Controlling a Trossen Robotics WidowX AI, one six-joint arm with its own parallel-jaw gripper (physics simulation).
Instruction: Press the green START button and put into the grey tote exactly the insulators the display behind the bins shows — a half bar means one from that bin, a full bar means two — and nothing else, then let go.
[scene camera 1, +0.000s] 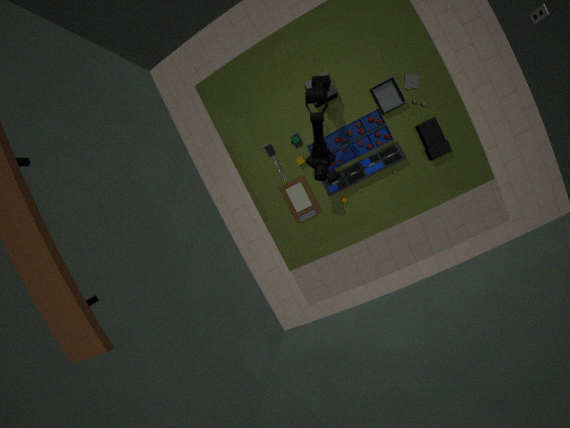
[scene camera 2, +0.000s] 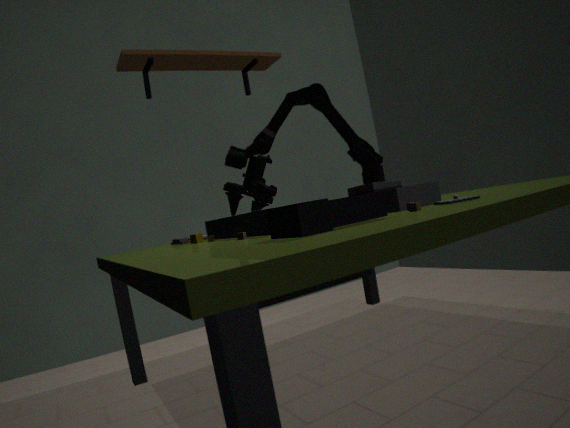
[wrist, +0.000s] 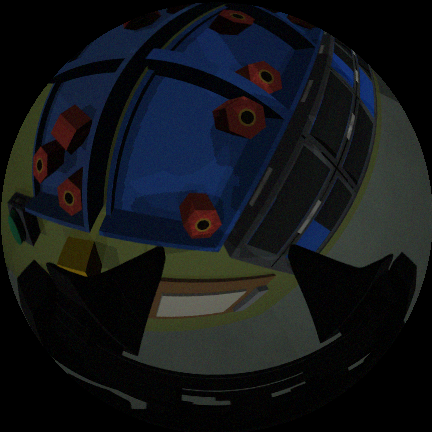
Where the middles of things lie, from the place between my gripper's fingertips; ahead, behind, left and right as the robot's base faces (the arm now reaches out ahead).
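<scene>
Dark display panel (scene camera 2: 255, 223): 210 mm to the left of my hand, 40 mm ahead of it, 20 mm below it. Grey tote (scene camera 1: 388, 96): 450 mm to the left of my hand, 300 mm behind it, 20 mm below it. Green START button (wrist: 27, 229): 90 mm to the right of my hand, 230 mm behind it, 30 mm below it. Black box (scene camera 2: 304, 219): 620 mm to the left of my hand, 10 mm behind it, 20 mm below it. Going by their middles, the black box is the farthest from my hand of the things named here.
</scene>
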